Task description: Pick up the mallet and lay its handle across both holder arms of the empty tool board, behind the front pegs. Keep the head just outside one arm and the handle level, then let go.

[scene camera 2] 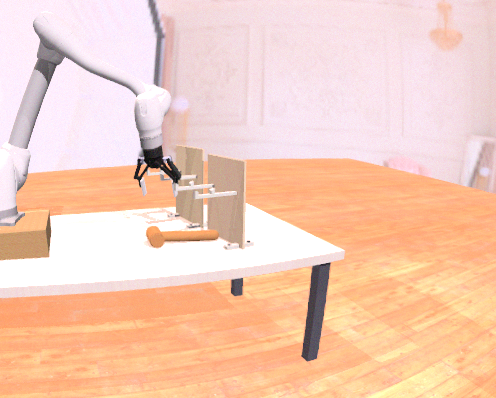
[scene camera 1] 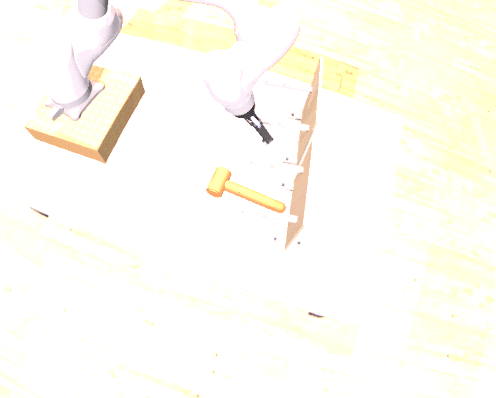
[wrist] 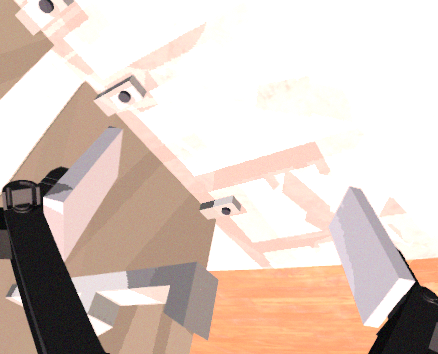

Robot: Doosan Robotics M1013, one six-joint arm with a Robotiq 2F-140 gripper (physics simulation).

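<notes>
The orange mallet (scene camera 1: 255, 196) (scene camera 2: 190, 235) lies on the table, its handle end toward the near upright board (scene camera 1: 298, 200) (scene camera 2: 226, 200) and its head on the side away from it. The mallet does not show in the wrist view. The near board has two pale holder arms, one (scene camera 1: 270, 216) (scene camera 2: 217, 194) nearer scene camera 2. The far board (scene camera 1: 311, 100) (scene camera 2: 190, 195) stands in line beyond it and also has pale arms. No tool shows on either board. My gripper (scene camera 1: 259, 129) (scene camera 2: 159, 189) (wrist: 232, 181) is open and empty, above the table in front of the boards, away from the mallet.
The table (scene camera 1: 175, 240) (scene camera 2: 100, 272) carries a wooden block (scene camera 1: 82, 120) (scene camera 2: 25, 237) under the arm's base. Small foot brackets (scene camera 2: 231, 246) (wrist: 120, 97) stand at the boards' lower edges. A grey holder arm (wrist: 187, 285) projects near the left finger in the wrist view.
</notes>
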